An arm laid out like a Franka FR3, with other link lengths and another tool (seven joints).
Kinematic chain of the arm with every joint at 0, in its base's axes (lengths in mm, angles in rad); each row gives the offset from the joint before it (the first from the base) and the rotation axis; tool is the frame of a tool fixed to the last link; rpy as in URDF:
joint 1: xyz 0 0 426.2 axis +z
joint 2: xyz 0 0 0 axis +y
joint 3: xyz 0 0 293.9 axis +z
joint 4: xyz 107.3 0 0 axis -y
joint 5: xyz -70.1 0 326.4 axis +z
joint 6: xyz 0 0 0 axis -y
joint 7: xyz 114.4 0 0 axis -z
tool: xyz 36 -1 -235.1 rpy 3.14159 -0.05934 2.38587
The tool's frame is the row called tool.
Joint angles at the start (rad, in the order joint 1, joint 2, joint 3, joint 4, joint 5, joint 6, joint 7): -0.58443, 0.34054, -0.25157, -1.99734, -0.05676, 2.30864, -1.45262
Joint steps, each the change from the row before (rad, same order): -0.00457, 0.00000, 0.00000, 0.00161, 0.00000, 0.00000, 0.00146; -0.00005, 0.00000, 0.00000, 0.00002, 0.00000, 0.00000, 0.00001; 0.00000, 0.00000, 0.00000, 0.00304, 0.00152, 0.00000, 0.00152; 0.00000, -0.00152, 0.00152, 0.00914, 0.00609, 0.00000, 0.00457; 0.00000, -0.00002, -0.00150, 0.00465, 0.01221, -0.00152, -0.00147; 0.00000, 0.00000, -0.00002, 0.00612, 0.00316, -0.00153, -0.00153; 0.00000, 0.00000, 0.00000, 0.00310, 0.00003, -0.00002, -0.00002; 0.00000, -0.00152, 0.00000, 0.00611, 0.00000, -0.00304, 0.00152; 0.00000, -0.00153, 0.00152, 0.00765, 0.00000, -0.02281, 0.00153; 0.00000, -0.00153, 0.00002, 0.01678, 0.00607, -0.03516, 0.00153; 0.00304, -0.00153, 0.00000, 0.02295, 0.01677, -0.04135, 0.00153; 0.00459, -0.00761, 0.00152, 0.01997, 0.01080, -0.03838, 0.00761
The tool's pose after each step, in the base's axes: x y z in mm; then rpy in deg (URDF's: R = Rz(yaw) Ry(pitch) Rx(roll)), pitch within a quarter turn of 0, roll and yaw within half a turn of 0. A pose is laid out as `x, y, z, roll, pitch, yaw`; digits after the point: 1 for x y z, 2 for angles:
416.1, -428.1, 256.1, -175.27, -8.90, 174.14
416.1, -428.1, 256.1, -175.27, -8.90, 174.14
417.2, -428.9, 257.3, -175.19, -8.72, 173.99
421.4, -430.8, 261.9, -174.99, -8.03, 173.59
422.9, -431.8, 263.9, -175.22, -7.55, 173.17
424.7, -433.0, 266.3, -175.14, -7.26, 173.15
425.6, -433.9, 267.5, -175.03, -7.13, 173.15
427.1, -435.2, 270.6, -174.87, -6.91, 173.05
426.3, -433.1, 271.8, -175.39, -7.49, 173.01
426.0, -431.7, 275.6, -176.18, -8.04, 172.67
428.7, -428.7, 281.6, -177.34, -8.27, 172.20
432.6, -424.8, 290.2, -178.17, -8.34, 171.76

